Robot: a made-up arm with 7 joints. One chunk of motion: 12 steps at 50 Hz.
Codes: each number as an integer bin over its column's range. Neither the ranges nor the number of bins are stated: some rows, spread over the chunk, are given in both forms.
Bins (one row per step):
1: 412 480 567 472 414 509 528
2: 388 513 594 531 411 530 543
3: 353 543 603 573 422 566 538
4: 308 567 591 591 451 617 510
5: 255 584 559 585 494 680 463
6: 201 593 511 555 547 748 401
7: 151 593 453 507 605 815 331
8: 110 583 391 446 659 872 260
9: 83 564 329 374 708 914 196
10: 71 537 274 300 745 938 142
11: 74 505 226 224 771 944 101
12: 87 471 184 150 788 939 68
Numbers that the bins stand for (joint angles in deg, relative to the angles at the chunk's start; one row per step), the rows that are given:
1: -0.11 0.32 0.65 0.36 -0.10 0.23 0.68
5: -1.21 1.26 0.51 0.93 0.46 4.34 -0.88
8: -2.23 1.25 -2.35 0.23 1.62 8.95 -5.75
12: -2.39 0.24 -5.87 -1.25 2.52 10.56 -10.37
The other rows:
2: -0.28 0.62 1.11 0.66 -0.12 0.73 1.05
3: -0.53 0.89 1.26 0.87 -0.04 1.60 0.92
4: -0.84 1.11 1.06 0.96 0.16 2.82 0.25
6: -1.59 1.34 -0.30 0.78 0.83 5.97 -2.37
7: -1.94 1.34 -1.29 0.54 1.24 7.58 -4.05
9: -2.42 1.08 -3.40 -0.13 1.96 9.96 -7.29
10: -2.50 0.84 -4.34 -0.50 2.22 10.53 -8.59
11: -2.48 0.55 -5.15 -0.88 2.40 10.68 -9.57

